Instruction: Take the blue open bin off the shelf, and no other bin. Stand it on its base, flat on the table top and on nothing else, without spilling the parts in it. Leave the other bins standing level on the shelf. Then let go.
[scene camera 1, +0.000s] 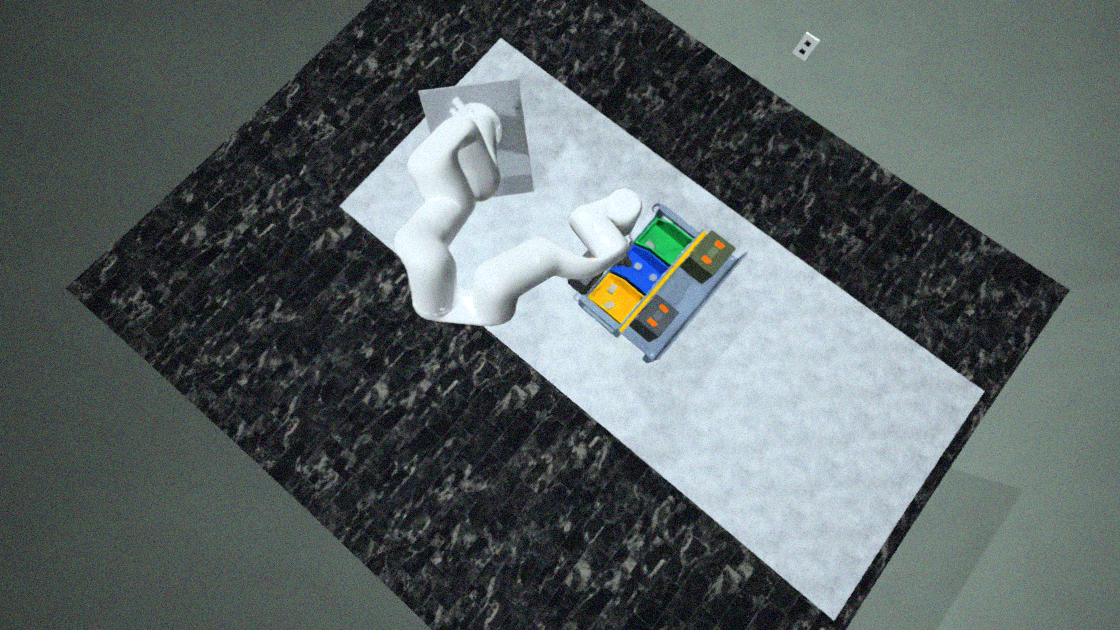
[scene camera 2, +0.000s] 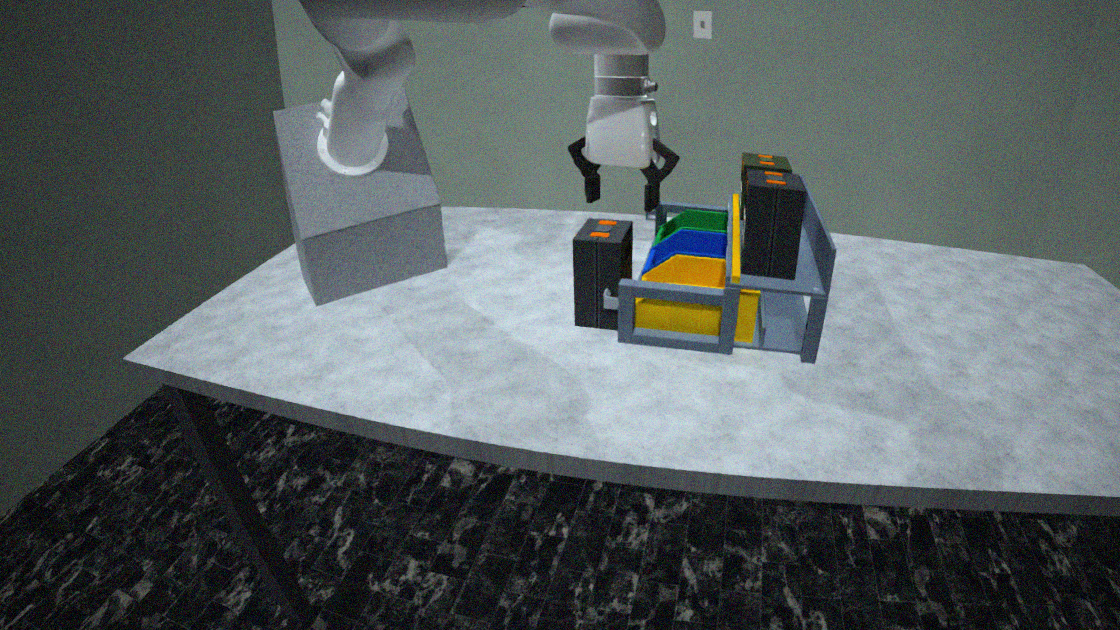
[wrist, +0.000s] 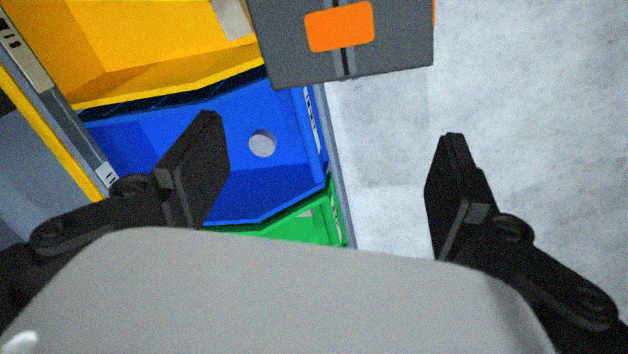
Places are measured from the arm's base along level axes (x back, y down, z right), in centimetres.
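Where they show: gripper, fingertip midpoint: (scene camera 2: 621, 205) (wrist: 326, 151); arm's base at its link origin: (scene camera 2: 352, 145).
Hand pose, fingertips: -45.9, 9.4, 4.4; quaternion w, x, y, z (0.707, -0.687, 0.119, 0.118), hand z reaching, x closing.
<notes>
Things, the pixels of their centre, and the offset from my fingertips, as dx, dy, dz. Level surfaces: height alone.
- blue bin at the middle of its body: (wrist: 210, 147) (scene camera 2: 699, 264) (scene camera 1: 644, 275) -12.1, +10.1, -3.6
- yellow bin at the middle of its body: (scene camera 2: 696, 295) (scene camera 1: 620, 303) -11.4, +10.1, +7.6
- green bin at the middle of its body: (wrist: 253, 241) (scene camera 2: 703, 239) (scene camera 1: 667, 247) -13.2, +10.1, -14.7
- part at the middle of its body: (wrist: 262, 143) -9.1, +13.1, -5.7
- dark case at the middle of its body: (scene camera 2: 604, 272) (scene camera 1: 586, 273) +1.8, +7.9, +6.6
- table at its surface level: dy +14.5
- yellow strip at the middle of its body: (scene camera 2: 736, 229) (scene camera 1: 663, 281) -17.4, +3.8, -3.1
The blue bin (scene camera 1: 643, 270) (scene camera 2: 693, 242) (wrist: 280, 185) stands in the middle of the grey shelf (scene camera 1: 689, 296) (scene camera 2: 673, 291) (wrist: 342, 200), between the yellow bin (scene camera 1: 626, 296) (scene camera 2: 677, 317) (wrist: 150, 40) and the green bin (scene camera 1: 665, 237) (scene camera 2: 700, 221) (wrist: 280, 232). Two round light parts show in the blue bin in scene camera 1; one part (wrist: 262, 143) shows in the wrist view. My gripper (scene camera 2: 622, 201) (wrist: 326, 151) is open and empty, pointing down above the bins' front side. In the wrist view one finger overlaps the blue bin and the other overlaps the table beyond the front rail. The arm hides the gripper in scene camera 1.
A dark case (scene camera 2: 599, 274) (wrist: 290, 55) with orange marks stands on the table (scene camera 2: 469, 376) at the shelf's front. Two more cases (scene camera 1: 655, 317) (scene camera 1: 708, 257) (scene camera 2: 771, 227) stand behind the yellow strip (scene camera 1: 665, 278) (scene camera 2: 734, 235). A grey block (scene camera 2: 375, 242) is under the arm's base.
</notes>
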